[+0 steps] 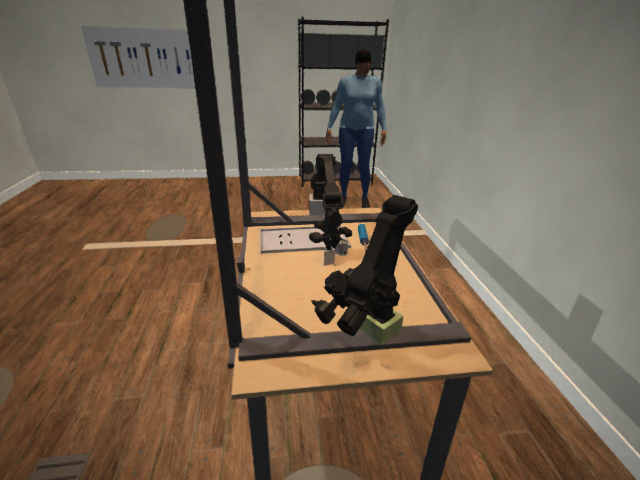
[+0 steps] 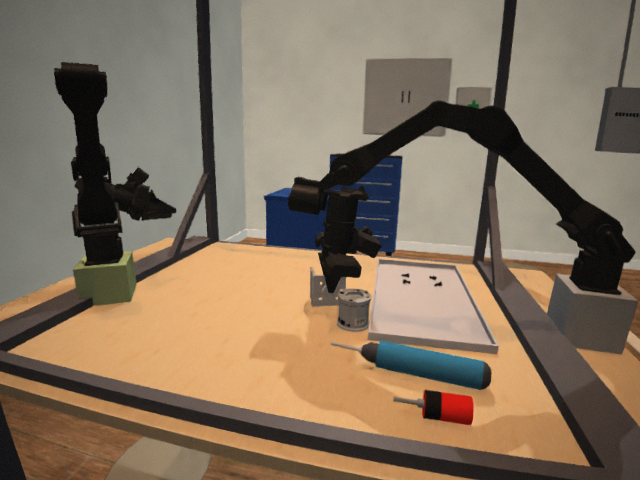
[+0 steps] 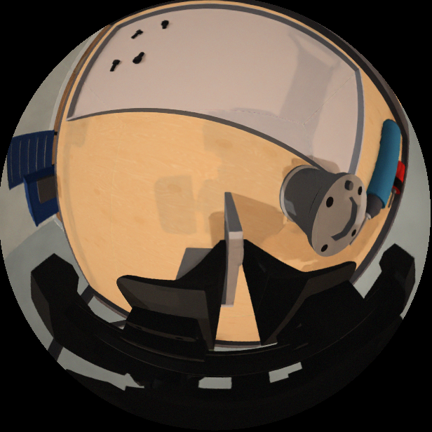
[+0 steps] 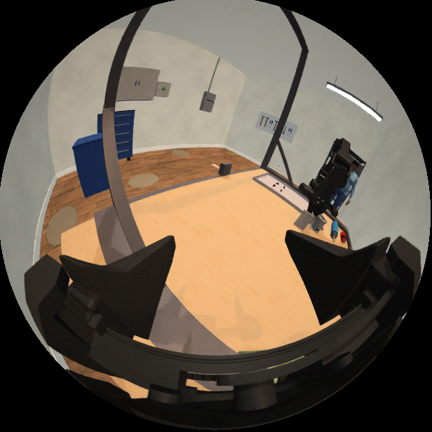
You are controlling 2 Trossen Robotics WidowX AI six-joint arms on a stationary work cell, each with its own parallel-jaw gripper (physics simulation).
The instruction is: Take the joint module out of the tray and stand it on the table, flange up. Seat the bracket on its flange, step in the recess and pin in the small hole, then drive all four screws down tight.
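Where they show: left gripper, fingertip midpoint: [image 1: 330, 252] [image 2: 330, 291]; right gripper, fingertip midpoint: [image 1: 320, 291] [image 2: 173, 213]; left arm's base, origin of the base link: [image 1: 318, 197] [image 2: 593, 286]; right arm's base, origin of the base link: [image 1: 381, 314] [image 2: 104, 259].
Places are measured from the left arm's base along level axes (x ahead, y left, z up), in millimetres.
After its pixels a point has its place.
Note:
The grey joint module [image 1: 342, 248] {x 452, y 92, z -66 mm} [image 2: 353, 312] {x 417, y 119, z -64 mm} [image 3: 305, 197] [image 4: 318, 223] stands flange up on the table, close beside the tray. The L-shaped grey bracket [image 1: 328, 257] {x 533, y 24, z -64 mm} [image 2: 323, 295] {x 497, y 47, z -74 mm} [image 3: 233, 272] [image 4: 302, 220] is next to it, one plate upright. My left gripper [image 2: 332, 289] {x 487, y 35, z -67 mm} [image 3: 232, 244] points down, its fingers closed on both sides of that upright plate. My right gripper [image 2: 174, 210] {x 931, y -29, z 50 mm} [image 4: 231, 239] is open and empty, raised far from the parts. Several small black screws [image 1: 285, 238] {x 296, y -171, z -98 mm} [image 2: 406, 281] {x 342, y -143, z -93 mm} [image 3: 139, 58] lie in the tray. The fingers partly hide the bracket.
The light tray [image 1: 305, 241] {x 326, y -74, z -99 mm} [image 2: 423, 322] {x 293, y 48, z -98 mm} [image 3: 215, 75] has a low rim. A blue driver [image 1: 362, 233] {x 310, y 203, z -63 mm} [image 2: 429, 364] {x 280, y 228, z -71 mm} [image 3: 384, 165] and a shorter red and black driver [image 2: 454, 407] {x 247, y 305, z -74 mm} lie beyond the module. Dark frame beams [image 2: 310, 431] {x 404, y 388, z -83 mm} edge the table.

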